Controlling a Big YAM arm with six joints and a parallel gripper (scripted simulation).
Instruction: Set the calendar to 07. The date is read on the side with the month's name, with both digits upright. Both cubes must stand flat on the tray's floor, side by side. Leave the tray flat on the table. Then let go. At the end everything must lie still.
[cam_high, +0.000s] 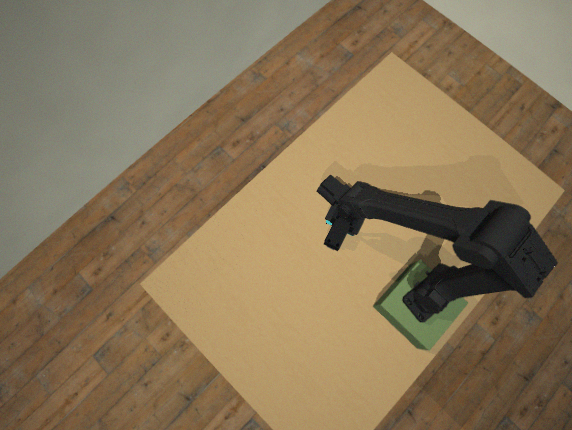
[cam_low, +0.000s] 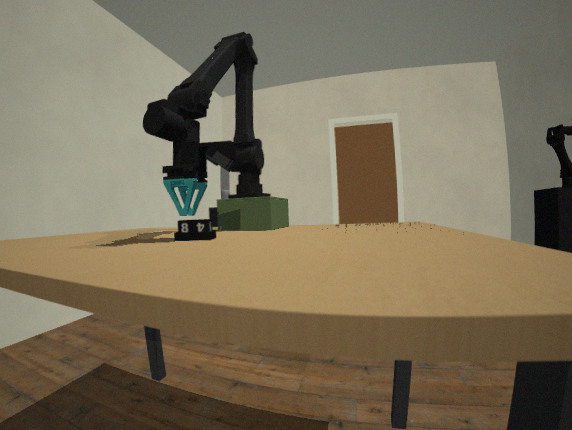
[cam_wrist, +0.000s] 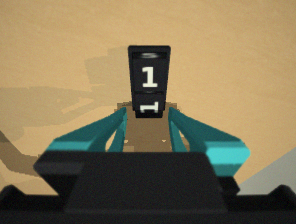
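Now: the digit cube 3 cm below my hand. From my hand the other things lie so: black calendar tray (5 cm below, 2 cm to the left, 1 cm behind).
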